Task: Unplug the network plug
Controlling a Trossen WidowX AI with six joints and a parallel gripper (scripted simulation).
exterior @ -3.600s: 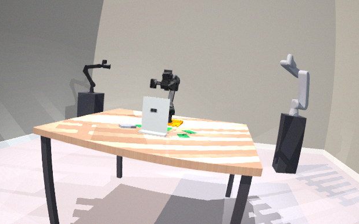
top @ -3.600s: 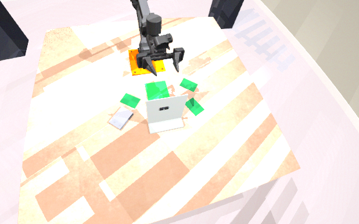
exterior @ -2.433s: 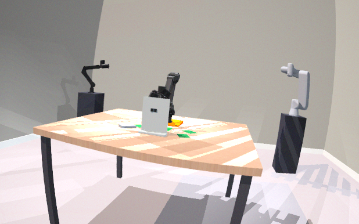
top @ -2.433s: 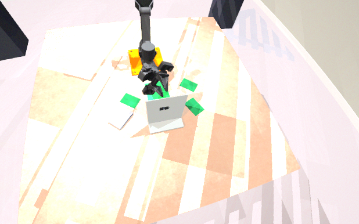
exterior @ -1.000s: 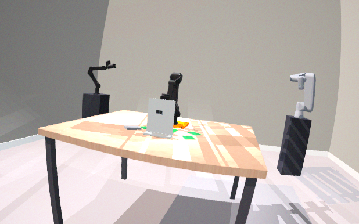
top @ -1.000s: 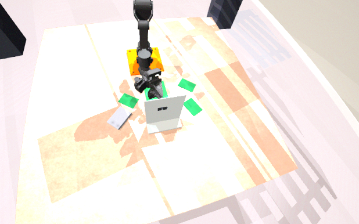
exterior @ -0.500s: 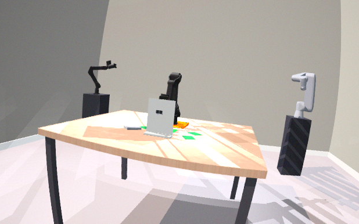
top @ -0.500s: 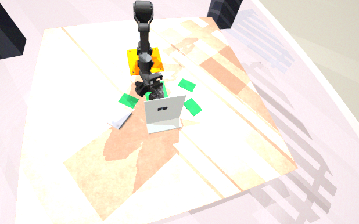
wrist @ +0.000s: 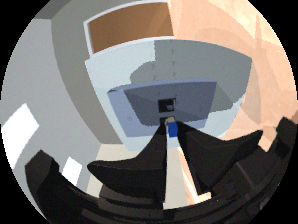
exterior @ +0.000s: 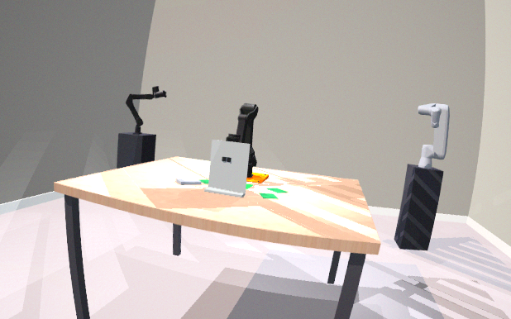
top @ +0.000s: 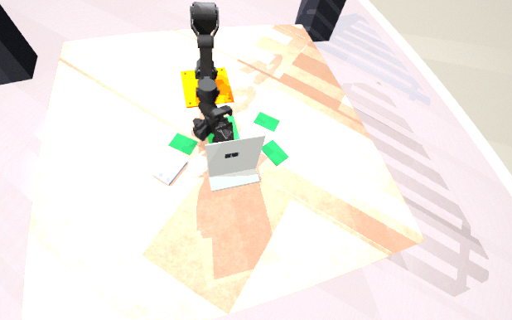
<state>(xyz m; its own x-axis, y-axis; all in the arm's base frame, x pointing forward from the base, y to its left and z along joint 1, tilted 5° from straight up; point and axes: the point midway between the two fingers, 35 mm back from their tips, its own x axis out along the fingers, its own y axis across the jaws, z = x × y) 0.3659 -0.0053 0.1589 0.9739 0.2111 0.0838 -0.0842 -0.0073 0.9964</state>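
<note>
My gripper tip is now 20 mm short of the grey panel, 10 mm to the left of it and 40 mm above it. The rest, counted from my gripper tip: blue network plug right at my gripper tip; then flat grey card 50 mm behind, 210 mm to the right, 130 mm below.
</note>
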